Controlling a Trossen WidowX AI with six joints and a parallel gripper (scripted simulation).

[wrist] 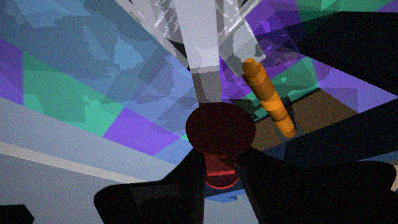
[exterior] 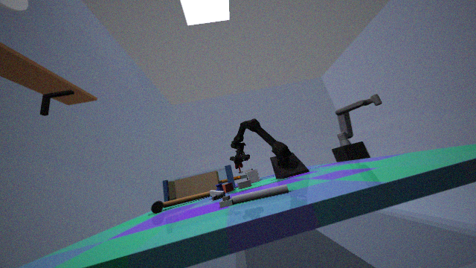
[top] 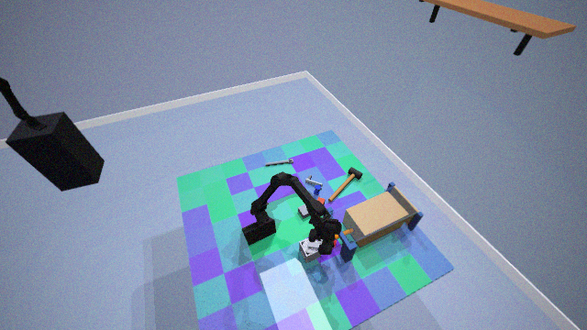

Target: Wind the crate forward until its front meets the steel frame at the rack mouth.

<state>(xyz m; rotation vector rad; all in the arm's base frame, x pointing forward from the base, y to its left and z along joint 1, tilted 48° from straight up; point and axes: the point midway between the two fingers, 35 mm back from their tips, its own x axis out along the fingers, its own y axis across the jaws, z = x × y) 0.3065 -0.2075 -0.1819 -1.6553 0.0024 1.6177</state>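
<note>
The blue steel frame lies 6 cm ahead of my gripper tip, 7 cm to the left of it and 3 cm below it. Also, from my gripper tip: dark red knob (1 cm behind, 1 cm to the left); then grey hand winch (12 cm behind, 4 cm to the left, 10 cm below); then red-knobbed crank handle (5 cm behind, 3 cm to the left, 3 cm below).
</note>
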